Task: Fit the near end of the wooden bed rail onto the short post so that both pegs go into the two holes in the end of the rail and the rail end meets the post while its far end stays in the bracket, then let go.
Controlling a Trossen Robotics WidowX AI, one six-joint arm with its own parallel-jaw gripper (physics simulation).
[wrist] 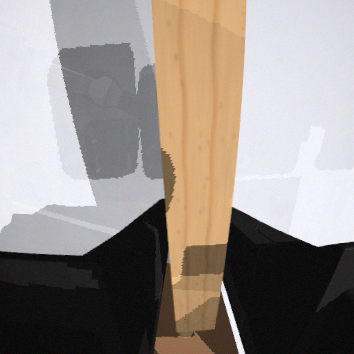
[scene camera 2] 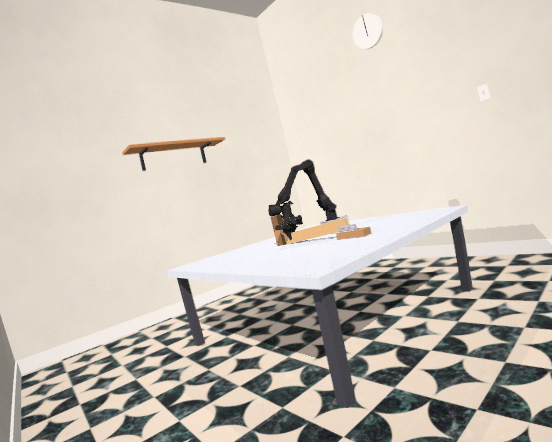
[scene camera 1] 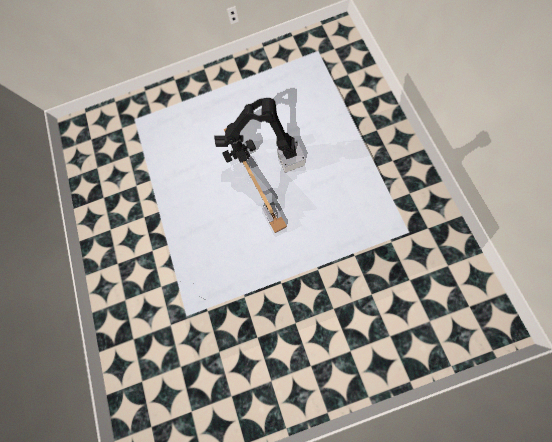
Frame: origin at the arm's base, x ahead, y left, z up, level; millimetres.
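Seen in the pictures: gripper, fingertip midpoint: (wrist: 187, 206) (scene camera 2: 292, 239); arm's base at its link origin: (scene camera 2: 332, 219) (scene camera 1: 289, 152).
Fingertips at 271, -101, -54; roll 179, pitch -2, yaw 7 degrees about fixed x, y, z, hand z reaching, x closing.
Pixels of each thing's top centre, then the offset from my fingertips to it, as dx, dy, dz. "*": a spot on its surface instead. Level surfaces: height alone.
- grey bracket at its top centre: (scene camera 2: 346, 224) (scene camera 1: 271, 210) -59, +382, +39
- brown block at its top centre: (scene camera 2: 352, 229) (scene camera 1: 273, 216) -63, +413, +10
- brown short post at a spot on its surface: (wrist: 175, 345) * -1, -63, +34
- peg at a spot on its surface: (wrist: 186, 334) * +4, -59, +30
- white table at its surface level: dz -26
The wooden bed rail (scene camera 1: 257, 186) (scene camera 2: 320, 231) (wrist: 200, 115) is a long, light board standing on edge. Its far end is at the grey bracket (scene camera 2: 346, 228), beside a brown block (scene camera 1: 278, 225) (scene camera 2: 356, 233); how it sits there is too small to tell. My gripper (scene camera 1: 242, 157) (scene camera 2: 288, 235) (wrist: 187, 206) is shut on the rail near its near end, with a black finger against each side. The brown short post (scene camera 2: 276, 224) (wrist: 175, 345) stands upright just beyond that end. A peg (wrist: 186, 334) shows between rail end and post; the holes and the other peg are hidden.
The white table (scene camera 1: 225, 260) (scene camera 2: 240, 265) carries all of this. The arm's base (scene camera 1: 293, 162) stands to the right of the rail in scene camera 1. A wall shelf (scene camera 2: 175, 145) and a round clock (scene camera 2: 367, 31) are on the walls.
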